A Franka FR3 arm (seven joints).
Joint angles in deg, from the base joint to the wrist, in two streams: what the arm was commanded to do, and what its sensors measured. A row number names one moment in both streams.
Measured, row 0:
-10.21 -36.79 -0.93 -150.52 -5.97 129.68 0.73
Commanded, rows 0 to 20:
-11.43 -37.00 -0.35 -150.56 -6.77 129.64 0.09
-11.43 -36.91 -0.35 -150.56 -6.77 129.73 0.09
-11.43 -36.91 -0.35 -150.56 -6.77 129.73 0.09
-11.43 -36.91 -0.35 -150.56 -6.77 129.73 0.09
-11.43 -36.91 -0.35 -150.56 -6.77 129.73 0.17
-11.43 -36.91 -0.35 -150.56 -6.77 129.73 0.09
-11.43 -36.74 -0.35 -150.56 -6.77 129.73 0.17
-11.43 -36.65 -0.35 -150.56 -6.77 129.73 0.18
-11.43 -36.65 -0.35 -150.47 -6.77 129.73 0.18
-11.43 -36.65 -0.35 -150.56 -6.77 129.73 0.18
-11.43 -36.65 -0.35 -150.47 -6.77 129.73 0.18
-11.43 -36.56 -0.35 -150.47 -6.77 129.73 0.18
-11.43 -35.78 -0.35 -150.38 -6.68 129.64 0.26
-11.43 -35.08 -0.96 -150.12 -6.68 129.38 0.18
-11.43 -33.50 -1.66 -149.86 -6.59 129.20 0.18
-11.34 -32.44 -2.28 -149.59 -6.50 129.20 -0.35
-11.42 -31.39 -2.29 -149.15 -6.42 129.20 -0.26
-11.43 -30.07 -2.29 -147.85 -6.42 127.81 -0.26
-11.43 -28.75 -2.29 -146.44 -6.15 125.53 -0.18
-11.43 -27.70 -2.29 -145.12 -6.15 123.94 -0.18
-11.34 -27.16 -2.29 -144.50 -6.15 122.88 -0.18
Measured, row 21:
-10.31 -29.68 -2.68 -149.38 -5.97 127.59 0.68
